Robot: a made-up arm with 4 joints.
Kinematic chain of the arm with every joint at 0, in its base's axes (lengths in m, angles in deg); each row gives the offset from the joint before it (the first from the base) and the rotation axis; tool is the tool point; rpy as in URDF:
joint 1: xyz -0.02 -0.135 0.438 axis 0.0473 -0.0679 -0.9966
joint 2: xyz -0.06 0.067 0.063 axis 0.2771 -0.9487 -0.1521
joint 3: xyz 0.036 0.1 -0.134 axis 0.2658 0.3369 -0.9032
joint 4: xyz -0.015 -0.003 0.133 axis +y
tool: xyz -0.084 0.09 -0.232 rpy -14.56 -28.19 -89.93
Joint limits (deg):
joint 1: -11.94..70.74
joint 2: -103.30..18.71
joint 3: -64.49..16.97
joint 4: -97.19..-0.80
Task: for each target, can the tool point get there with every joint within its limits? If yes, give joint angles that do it. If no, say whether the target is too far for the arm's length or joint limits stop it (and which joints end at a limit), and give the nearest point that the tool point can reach.
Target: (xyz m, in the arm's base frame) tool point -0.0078 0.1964 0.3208
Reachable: yes | joints 60.06 -49.56 -10.50 -13.08
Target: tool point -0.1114 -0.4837 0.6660
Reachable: no: joint limits stop it (at a limit: joint 1, joint 2, joint 3, joint 4) | nearest point -0.3315 -0.2033 0.5871 | short by 0.365 m
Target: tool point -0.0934 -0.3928 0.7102
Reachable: no: joint limits stop it (at a limit: joint 1, joint 2, joint 3, joint 4) | nearest point -0.3315 -0.2033 0.5871 | short by 0.328 m
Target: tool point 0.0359 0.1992 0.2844
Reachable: yes | joints 53.94 -72.37 -33.06 -64.17
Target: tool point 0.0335 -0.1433 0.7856
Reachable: no: joint limits stop it (at a limit: joint 2, joint 4) | nearest point 0.2518 -0.2535 0.5610 | short by 0.332 m
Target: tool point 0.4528 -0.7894 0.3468
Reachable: no: too far | nearest point 0.2275 -0.2869 0.4618 | short by 0.563 m
